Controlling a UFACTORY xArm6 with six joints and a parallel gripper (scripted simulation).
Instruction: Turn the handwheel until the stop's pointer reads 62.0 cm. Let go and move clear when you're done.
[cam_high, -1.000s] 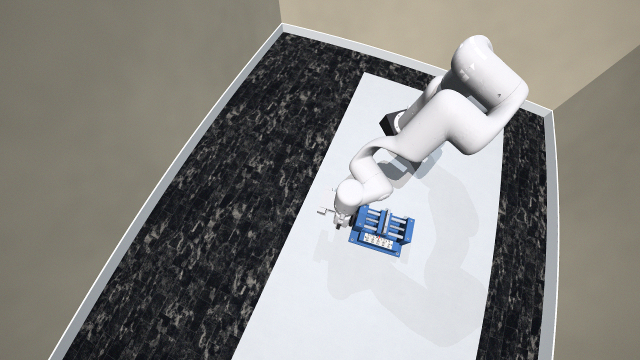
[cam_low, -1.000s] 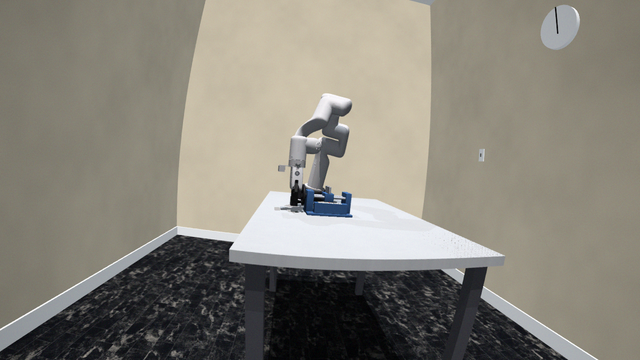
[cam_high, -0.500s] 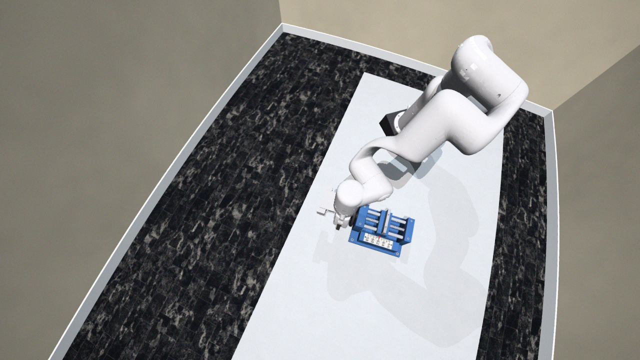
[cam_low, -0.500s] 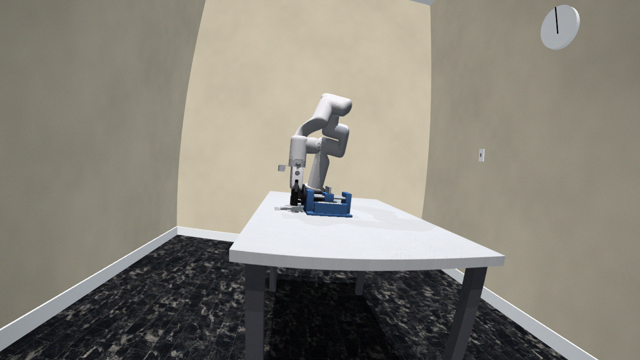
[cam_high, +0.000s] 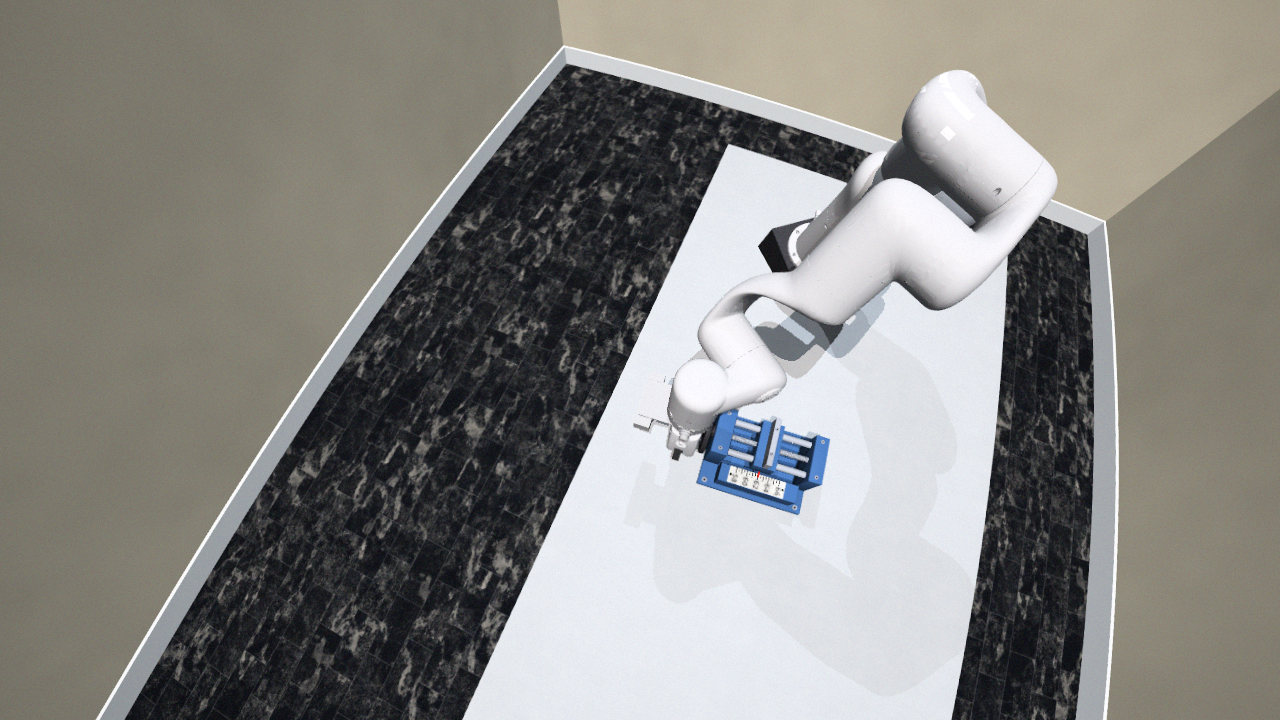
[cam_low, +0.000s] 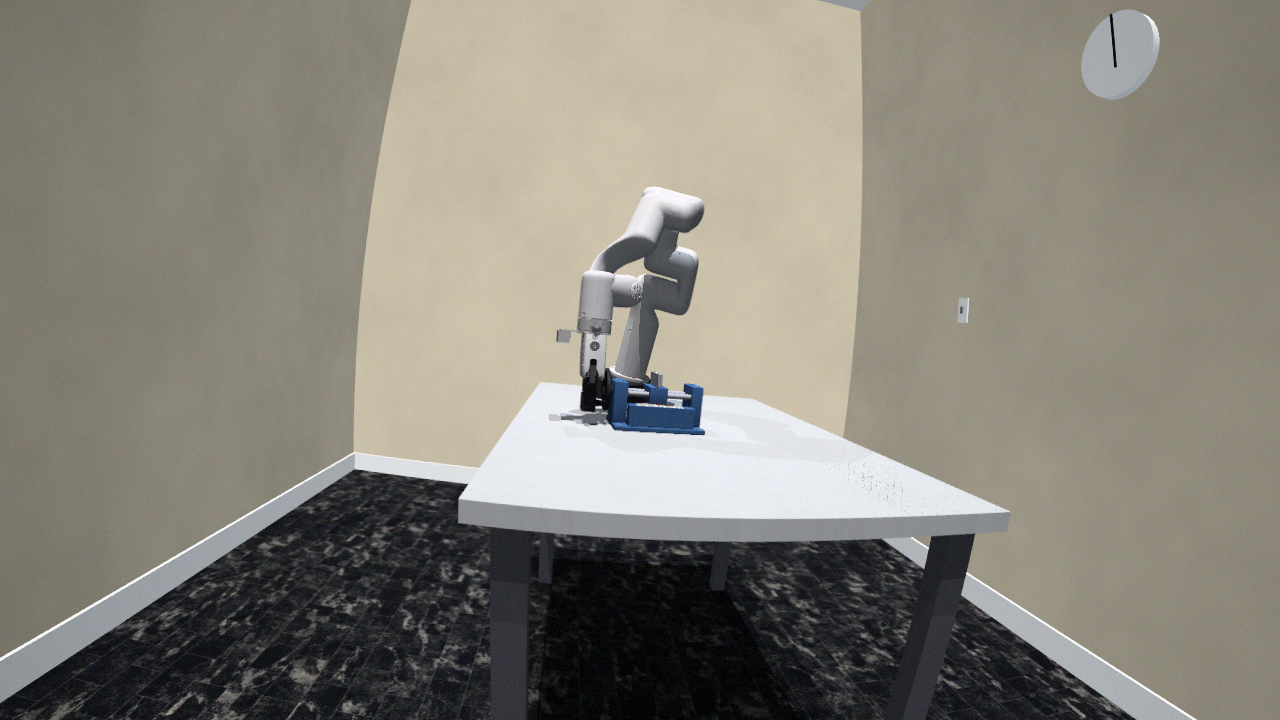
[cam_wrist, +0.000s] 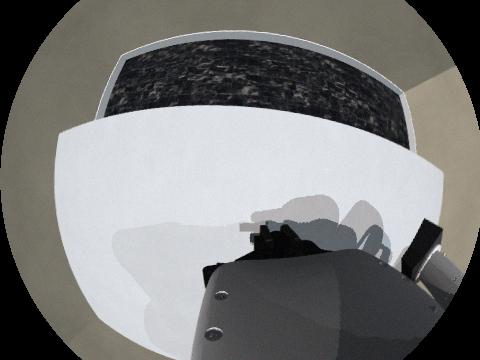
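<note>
The handwheel is 20 mm to the left of my hand and 10 mm above it. From my hand the other things lie so: stop: 150 mm to the left, 40 mm above, 10 mm ahead.
</note>
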